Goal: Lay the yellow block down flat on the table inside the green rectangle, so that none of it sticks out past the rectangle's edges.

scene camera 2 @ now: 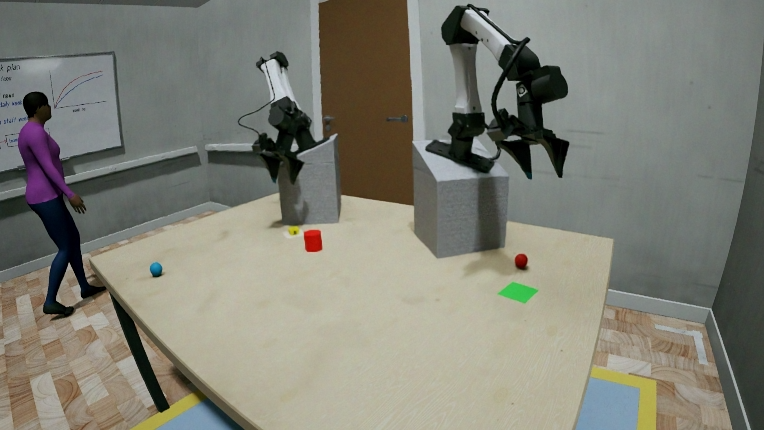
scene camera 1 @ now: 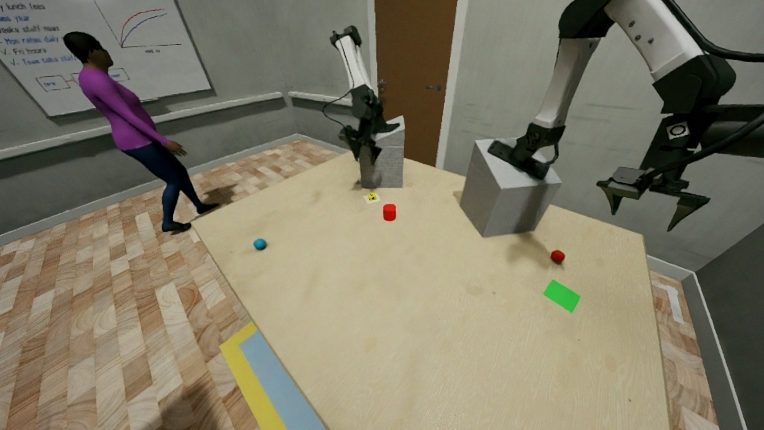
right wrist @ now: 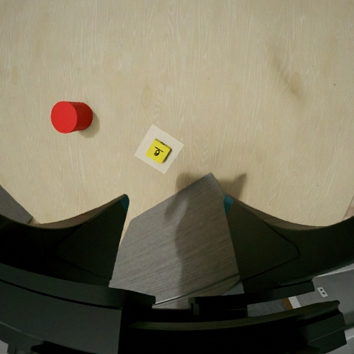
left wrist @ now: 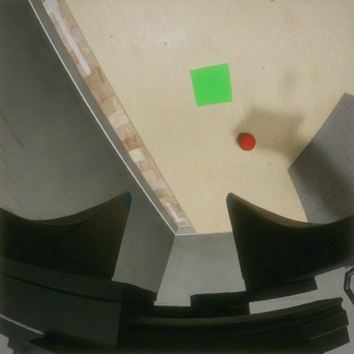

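Where they show: left gripper, fingertip midpoint: (scene camera 2: 544, 178) (scene camera 1: 638, 222); right gripper, fingertip midpoint: (scene camera 2: 282, 183) (scene camera 1: 364, 163); left arm's base, origin of the base link: (scene camera 2: 459, 157) (scene camera 1: 516, 159); right arm's base, origin of the base link: (scene camera 2: 308, 148) (scene camera 1: 381, 130).
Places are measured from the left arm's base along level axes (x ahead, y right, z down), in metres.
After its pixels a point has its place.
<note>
The yellow block (scene camera 1: 372, 196) @[z 0.236, x 0.218, y 0.484 m] (scene camera 2: 293, 230) @[z 0.237, x 0.222, y 0.483 m] (right wrist: 158, 151) is small, with a black mark on its upper face, and lies on a pale square (right wrist: 153, 131). The flat green rectangle (scene camera 1: 561, 295) @[z 0.254, x 0.238, y -0.269 m] (scene camera 2: 518, 292) @[z 0.254, x 0.238, y -0.270 m] (left wrist: 212, 85) lies on the table at the right of both scene views, with nothing on it. My right gripper (scene camera 1: 366, 158) @[z 0.087, x 0.206, y 0.531 m] (scene camera 2: 284, 180) @[z 0.087, x 0.206, y 0.531 m] (right wrist: 176, 197) is open and empty, above the table near the yellow block, its fingers pointing down. My left gripper (scene camera 1: 641, 221) @[z -0.008, x 0.190, y -0.297 m] (scene camera 2: 544, 176) @[z -0.008, x 0.190, y -0.297 m] (left wrist: 178, 194) is open and empty, high up, well apart from the green rectangle.
A red cylinder (scene camera 1: 389, 212) @[z 0.209, x 0.289, y 0.326 m] (scene camera 2: 313, 240) @[z 0.218, x 0.286, y 0.322 m] (right wrist: 71, 117) stands near the yellow block. A red ball (scene camera 1: 557, 256) @[z 0.226, x 0.115, y -0.230 m] (scene camera 2: 521, 261) @[z 0.231, x 0.116, y -0.238 m] (left wrist: 246, 142) lies near the green rectangle. A blue ball (scene camera 1: 259, 244) @[z 0.223, x 0.703, y 0.586 m] (scene camera 2: 155, 269) @[z 0.228, x 0.707, y 0.585 m] lies at the left. Grey pedestals (scene camera 1: 507, 200) @[z 0.089, x 0.121, y -0.031 m] (scene camera 2: 470, 213) @[z 0.137, x 0.078, y -0.068 m] carry the arms.
</note>
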